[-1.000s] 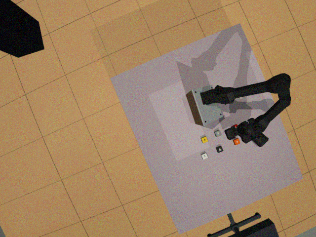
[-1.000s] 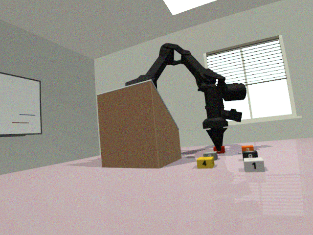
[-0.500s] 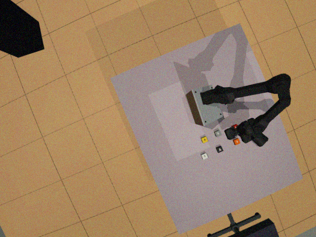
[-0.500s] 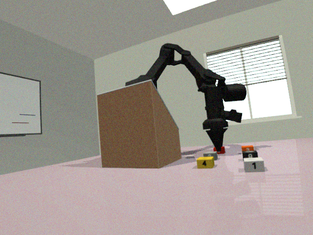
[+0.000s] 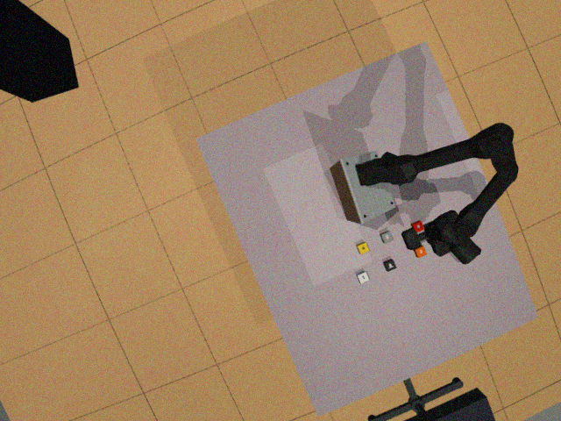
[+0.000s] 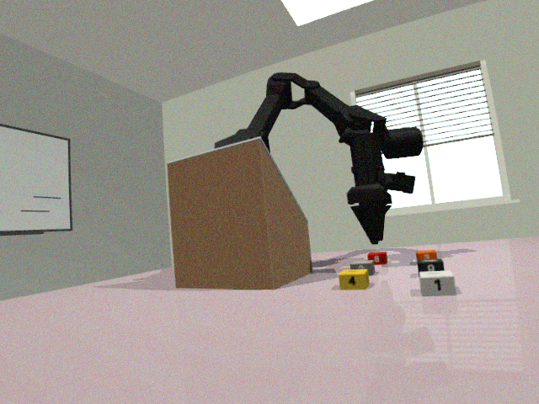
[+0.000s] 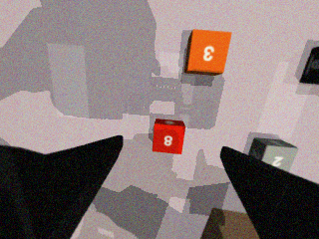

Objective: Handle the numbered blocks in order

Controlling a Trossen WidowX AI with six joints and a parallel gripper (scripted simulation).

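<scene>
Right now the red 8 block is 3 cm below my gripper tip. Also, from my gripper tip: grey 2 block (12 cm to the right, 3 cm below); then orange 3 block (8 cm ahead, 1 cm to the right, 3 cm below); then black 9 block (10 cm ahead, 13 cm to the right, 3 cm below).
</scene>
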